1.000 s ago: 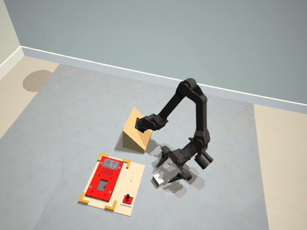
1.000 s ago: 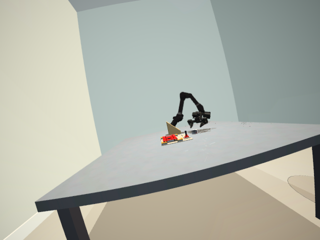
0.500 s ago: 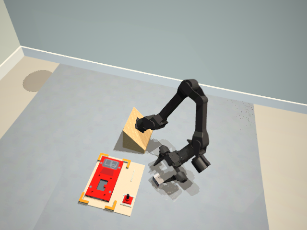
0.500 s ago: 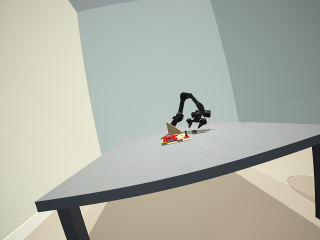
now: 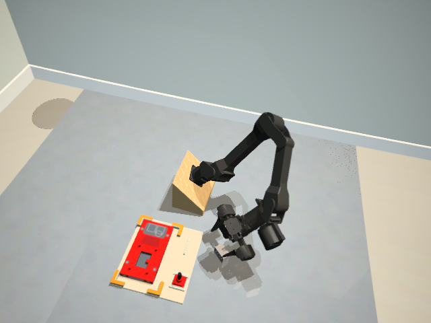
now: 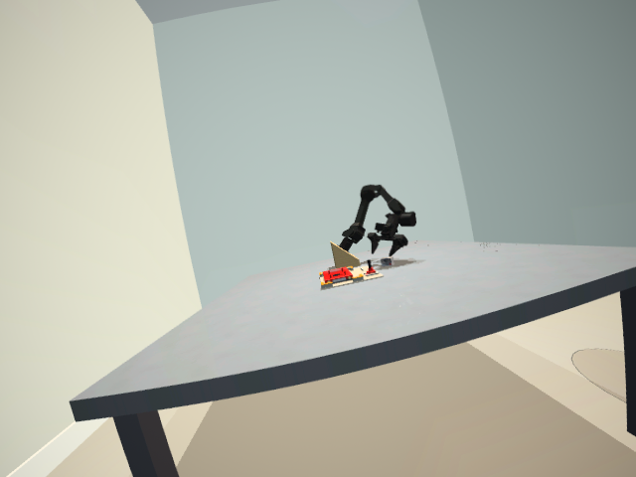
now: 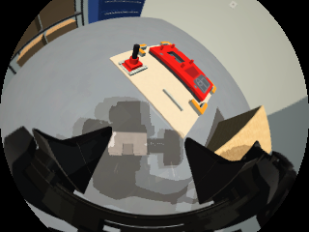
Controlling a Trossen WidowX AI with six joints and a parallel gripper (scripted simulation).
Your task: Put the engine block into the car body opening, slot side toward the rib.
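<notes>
The engine block lies 3 cm below my gripper tip, 2 cm to the left of it and 1 cm ahead of it.
</notes>
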